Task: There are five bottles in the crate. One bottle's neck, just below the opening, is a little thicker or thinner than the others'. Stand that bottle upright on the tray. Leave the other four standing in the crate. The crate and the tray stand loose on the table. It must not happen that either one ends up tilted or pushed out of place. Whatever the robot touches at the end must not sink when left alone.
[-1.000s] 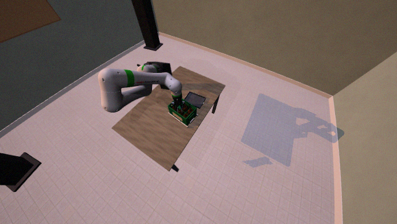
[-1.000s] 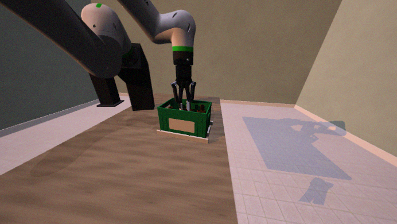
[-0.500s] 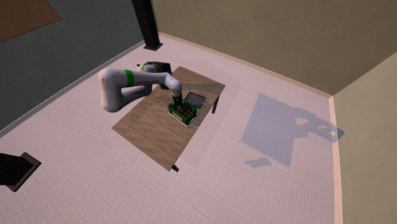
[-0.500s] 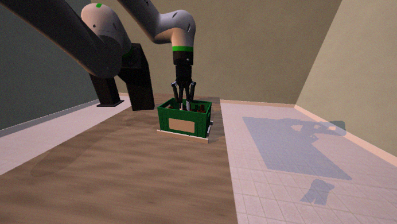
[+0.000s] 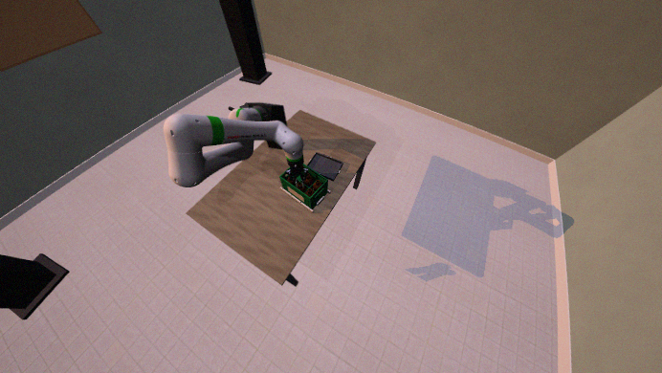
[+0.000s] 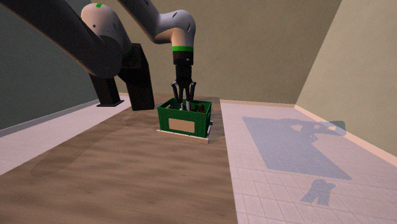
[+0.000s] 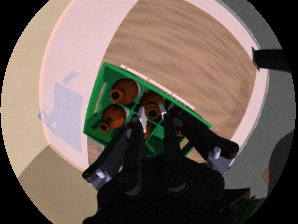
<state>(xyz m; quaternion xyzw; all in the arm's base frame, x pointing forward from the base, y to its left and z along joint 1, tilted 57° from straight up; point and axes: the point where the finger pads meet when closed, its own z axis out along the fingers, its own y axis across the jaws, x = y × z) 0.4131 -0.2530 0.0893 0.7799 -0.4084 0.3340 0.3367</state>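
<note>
The brown bottle is 9 cm below my hand. Also, from my hand: dark tray (6 cm ahead, 31 cm to the left, 16 cm below); green crate (1 cm ahead, 4 cm to the left, 9 cm below).
</note>
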